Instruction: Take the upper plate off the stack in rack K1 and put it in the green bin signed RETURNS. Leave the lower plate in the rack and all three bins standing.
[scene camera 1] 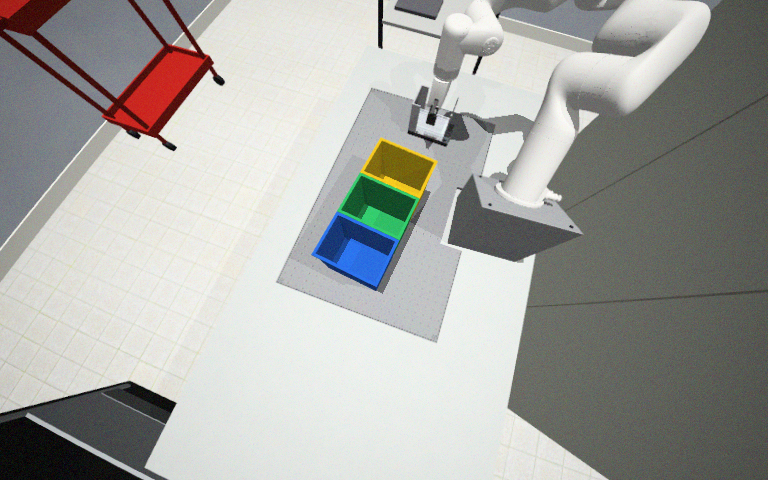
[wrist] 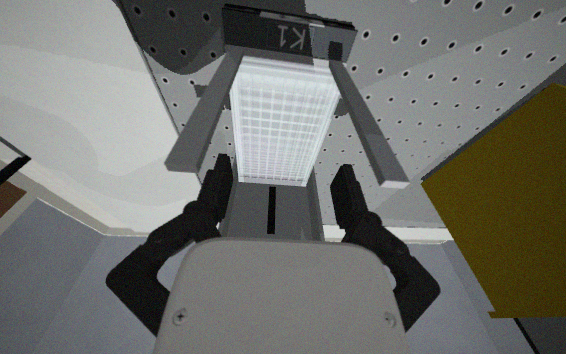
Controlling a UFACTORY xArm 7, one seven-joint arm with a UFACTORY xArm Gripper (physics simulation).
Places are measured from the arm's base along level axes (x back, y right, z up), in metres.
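Pixels of known places: gripper, fingertip midpoint: [scene camera 1: 433, 114] [wrist: 284, 170]; arm's base, link origin: [scene camera 1: 517, 196].
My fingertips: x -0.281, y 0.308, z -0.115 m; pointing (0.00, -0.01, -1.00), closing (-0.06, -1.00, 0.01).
Note:
Ahead of a thing's pixels: the offset from my fingertips to its top centre. Level surfaces: height alone.
Rack K1 @(dx +0.004, dy +0.005, dz +0.055 m) [scene camera 1: 416, 107] [wrist: 250, 32] stands at the far end of the perforated mat, with two tall corner posts rising on either side. The clear, gridded upper plate @(dx -0.006, dy +0.005, dz -0.036 m) [scene camera 1: 434, 131] [wrist: 285, 120] lies in it; the lower plate cannot be made out separately. My gripper [scene camera 1: 433, 113] [wrist: 284, 170] is open and empty above the rack. In the wrist view its fingers stand on either side of the plate's near end, apart from it. The green bin @(dx -0.065, dy -0.439, dz +0.097 m) [scene camera 1: 387, 195] stands upright between the yellow bin @(dx -0.046, dy -0.309, dz +0.097 m) [scene camera 1: 403, 161] [wrist: 510, 200] and the blue bin @(dx -0.084, dy -0.568, dz +0.097 m) [scene camera 1: 362, 254]. The RETURNS sign does not show.
The perforated mat @(dz -0.083 m) [scene camera 1: 419, 305] [wrist: 410, 100] lies on the white table @(dz -0.096 m) [scene camera 1: 334, 384]. The yellow bin is closest to the rack. The arm's grey base block [scene camera 1: 492, 226] stands right of the bins. A red cart [scene camera 1: 164, 90] stands on the floor at the left.

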